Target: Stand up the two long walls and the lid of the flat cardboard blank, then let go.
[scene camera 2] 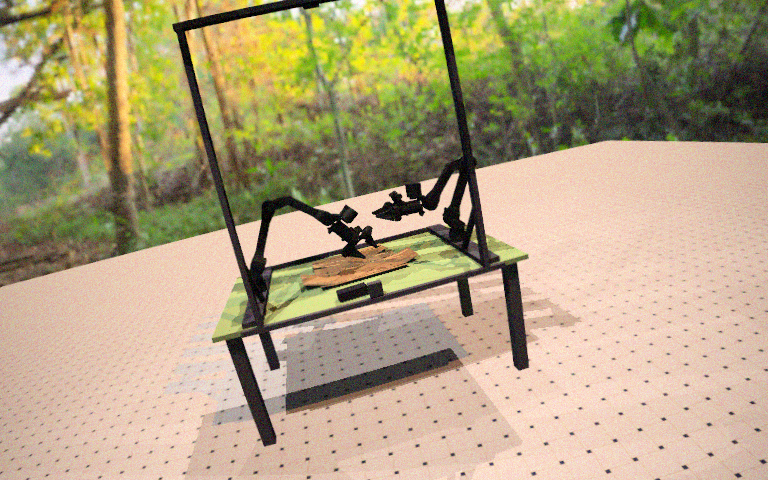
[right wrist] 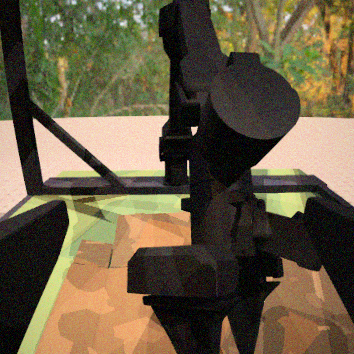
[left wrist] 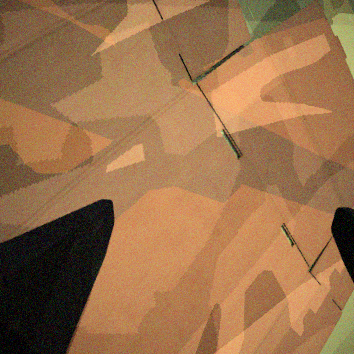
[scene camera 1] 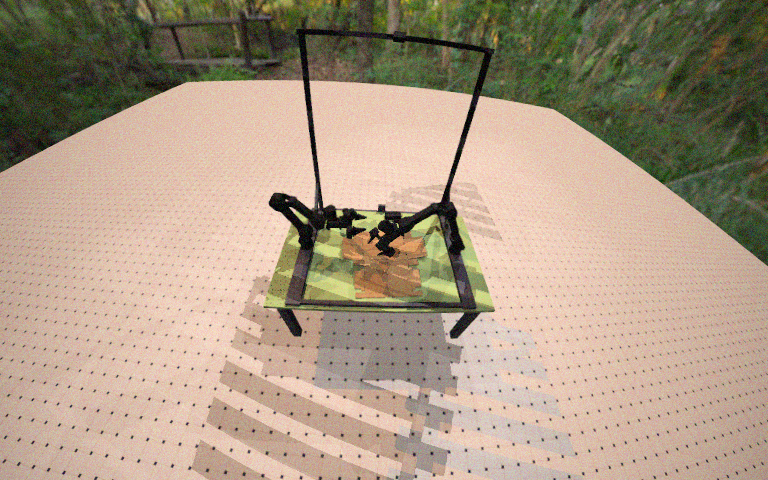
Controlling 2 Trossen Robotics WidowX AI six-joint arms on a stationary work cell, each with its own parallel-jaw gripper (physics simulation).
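Pixels of known places: left gripper, fingertip midpoint: [scene camera 2: 371,253] [left wrist: 224,215] [scene camera 1: 372,249]; right gripper, fingertip midpoint: [scene camera 2: 373,214] [right wrist: 187,210] [scene camera 1: 366,223]; left arm's base, origin of the base link: [right wrist: 175,180] [scene camera 1: 454,251]; right arm's base, origin of the base link: [scene camera 2: 458,239] [scene camera 1: 306,245].
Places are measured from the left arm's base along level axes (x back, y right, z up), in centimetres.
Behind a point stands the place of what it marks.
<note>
The brown cardboard blank [scene camera 1: 387,281] @[x -43.2, y -22.7, z -1.2 cm] [scene camera 2: 351,273] @[x -40.6, y 2.7, z -1.7 cm] [left wrist: 150,240] @[x -49.9, y -2.8, z -1.7 cm] [right wrist: 90,300] @[x -38.9, y 11.3, z -1.4 cm] lies spread on the table, with thin dark slits and crease lines in the left wrist view. No panel plainly stands upright; in scene camera 2 its near edge strip looks slightly raised. Which panels are the long walls or lid I cannot tell. My left gripper [scene camera 1: 377,247] @[x -51.7, y -3.8, z 3.2 cm] [scene camera 2: 369,250] @[x -51.7, y -3.8, z 3.2 cm] [left wrist: 224,215] @[x -51.7, y -3.8, z 3.2 cm] is open and empty, low over the blank's middle, fingertips close above the cardboard. My right gripper [scene camera 1: 363,223] @[x -55.8, y 0.0, z 20.4 cm] [scene camera 2: 378,213] @[x -55.8, y 0.0, z 20.4 cm] is open and empty, higher and off to the side, facing the left arm.
The green patterned table [scene camera 1: 328,285] @[x -75.0, y -26.0, z -1.9 cm] [scene camera 2: 396,278] @[x -56.1, y 23.4, z -1.9 cm] has dark rails around it. A tall black frame [scene camera 1: 309,113] @[x -88.2, y 34.0, z 65.2 cm] [scene camera 2: 205,118] @[x -4.1, y 36.1, z 71.2 cm] rises over it. A small black block [scene camera 2: 352,292] @[x -37.6, y 33.2, z 0.7 cm] is at the near edge in scene camera 2. The left arm stands close before the right wrist camera.
</note>
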